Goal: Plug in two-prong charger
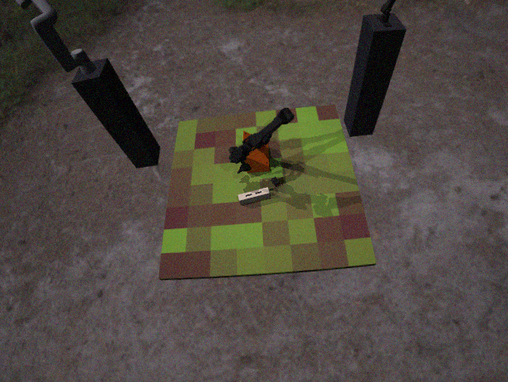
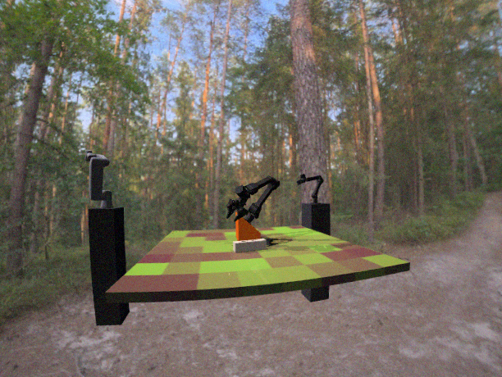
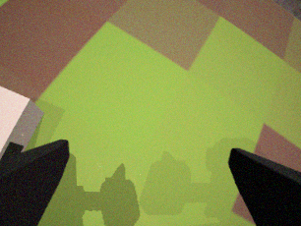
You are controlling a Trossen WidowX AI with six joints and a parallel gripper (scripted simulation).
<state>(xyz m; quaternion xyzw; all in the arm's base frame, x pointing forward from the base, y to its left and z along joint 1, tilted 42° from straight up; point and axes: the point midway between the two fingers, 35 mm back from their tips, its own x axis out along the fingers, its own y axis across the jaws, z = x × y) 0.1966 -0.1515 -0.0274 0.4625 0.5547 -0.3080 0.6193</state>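
Now: gripper tip 6 cm short of the dark two-prong charger, 26 cm to the right of it and 15 cm above it.
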